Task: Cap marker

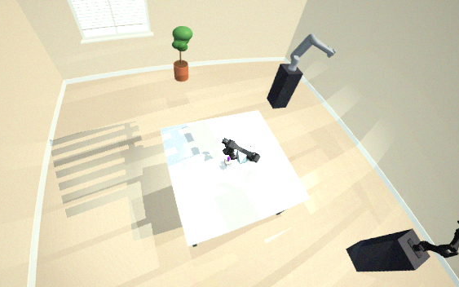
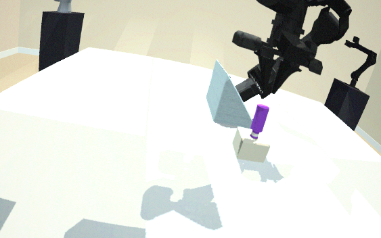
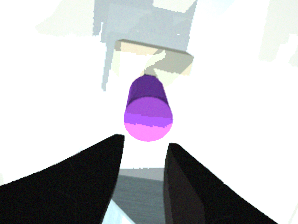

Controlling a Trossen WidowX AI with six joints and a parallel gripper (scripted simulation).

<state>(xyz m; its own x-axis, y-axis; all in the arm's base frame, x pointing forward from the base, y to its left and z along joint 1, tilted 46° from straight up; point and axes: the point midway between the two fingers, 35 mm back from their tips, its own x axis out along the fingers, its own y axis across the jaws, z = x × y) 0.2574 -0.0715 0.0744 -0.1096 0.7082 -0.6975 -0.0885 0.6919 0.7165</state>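
My gripper tip is 6 cm above the purple cap. The rest, counted from my gripper tip: beige holder block (12 cm below).
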